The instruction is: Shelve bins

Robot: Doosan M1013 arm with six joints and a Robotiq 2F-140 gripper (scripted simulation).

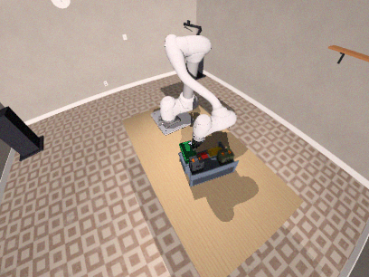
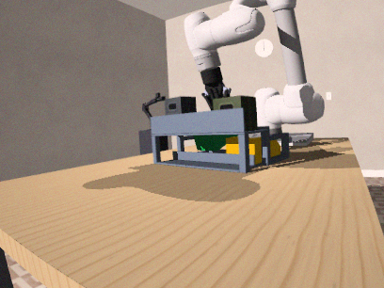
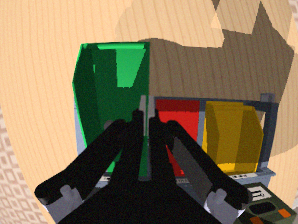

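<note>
My hand is 3 cm past the green bin, 4 cm to the left of it and 4 cm above it. The rest, counted from my hand: dark box (15 cm ahead, 10 cm to the right, 4 cm above); yellow bin (13 cm ahead, 15 cm to the left, 8 cm below).
</note>
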